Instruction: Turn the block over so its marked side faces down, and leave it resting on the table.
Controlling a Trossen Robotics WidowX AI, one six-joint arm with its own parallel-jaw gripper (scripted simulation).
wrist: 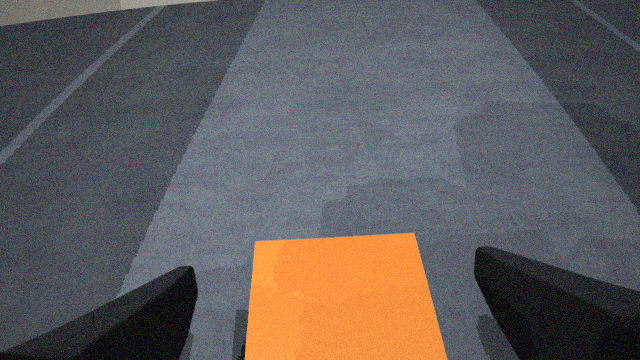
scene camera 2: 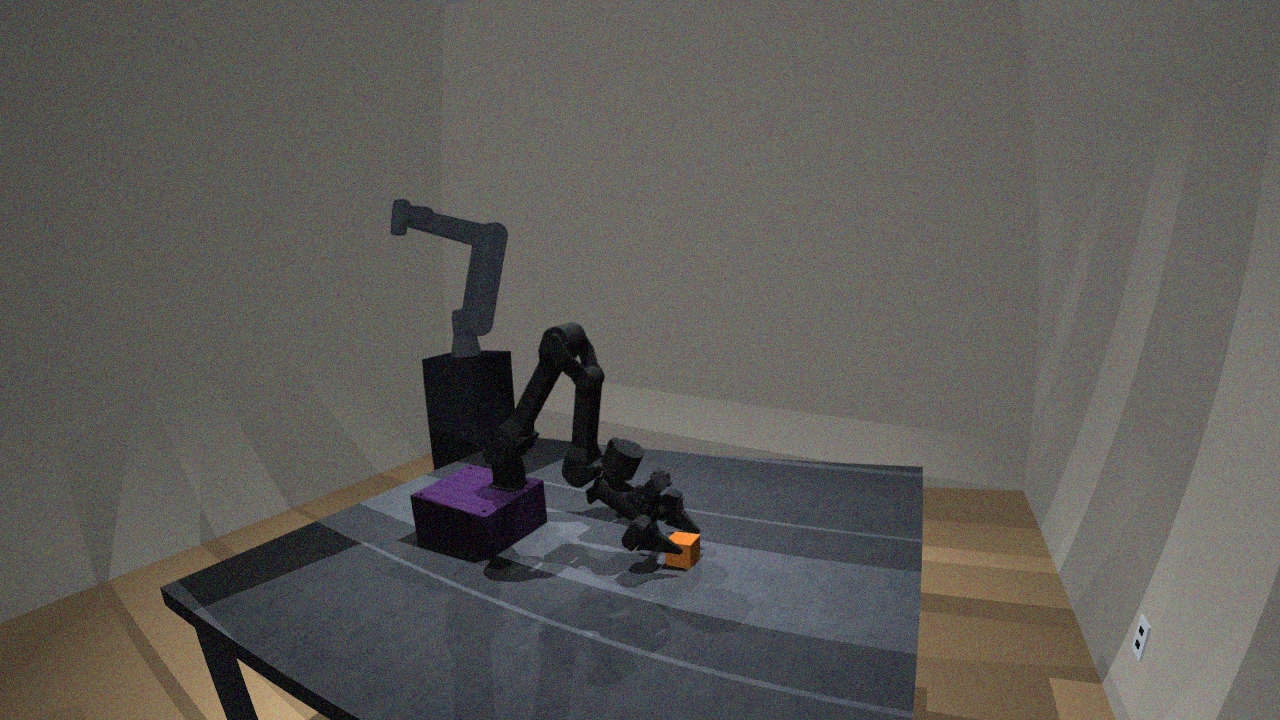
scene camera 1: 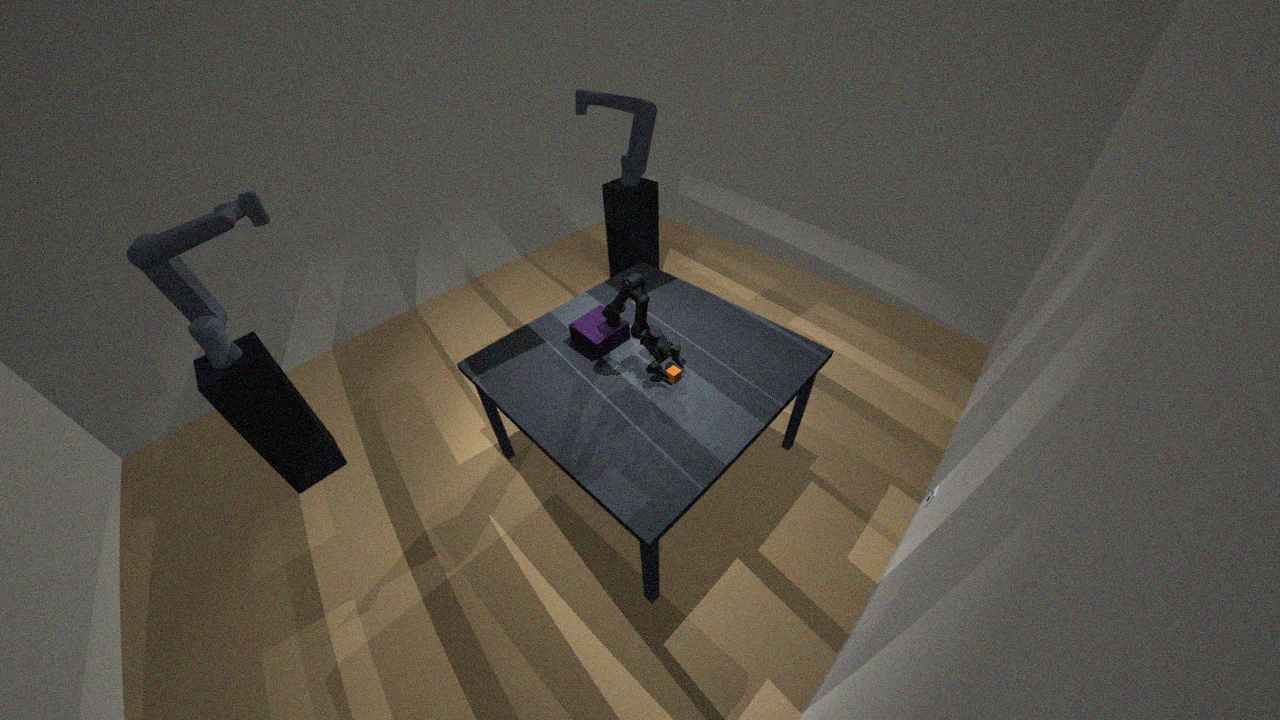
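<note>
My gripper is open and holds nothing, and I can see it in the wrist view as well as in scene camera 1. An orange block is here too.
</note>
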